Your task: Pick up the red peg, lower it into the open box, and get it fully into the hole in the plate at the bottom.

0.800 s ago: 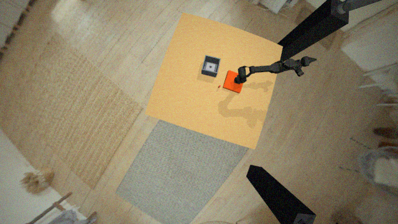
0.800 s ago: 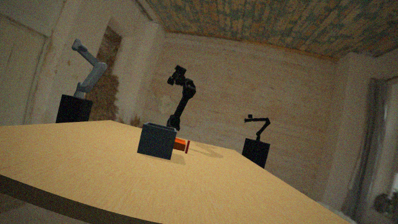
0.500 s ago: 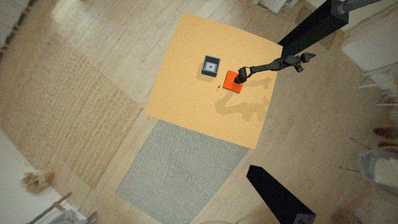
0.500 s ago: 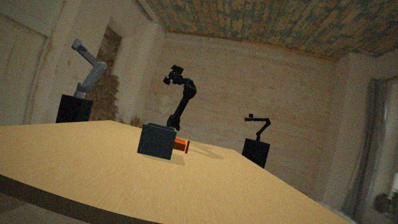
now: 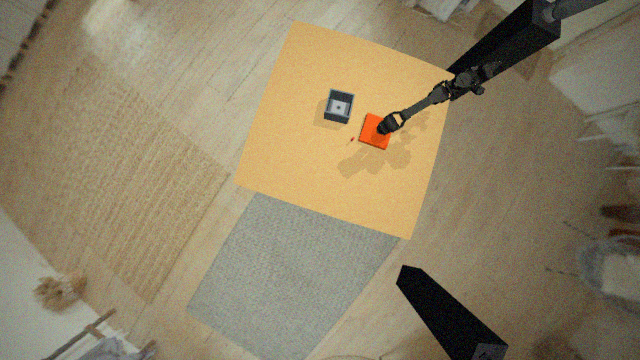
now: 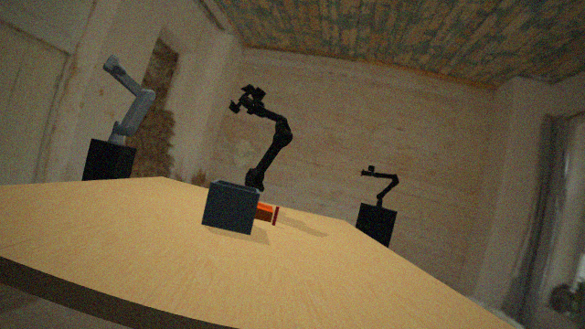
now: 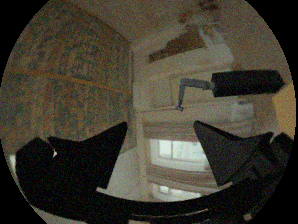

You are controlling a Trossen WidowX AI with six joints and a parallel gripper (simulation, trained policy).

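Now: the red peg 580 mm below my gripper tip, 440 mm ahead of it and 350 mm to the left of it.
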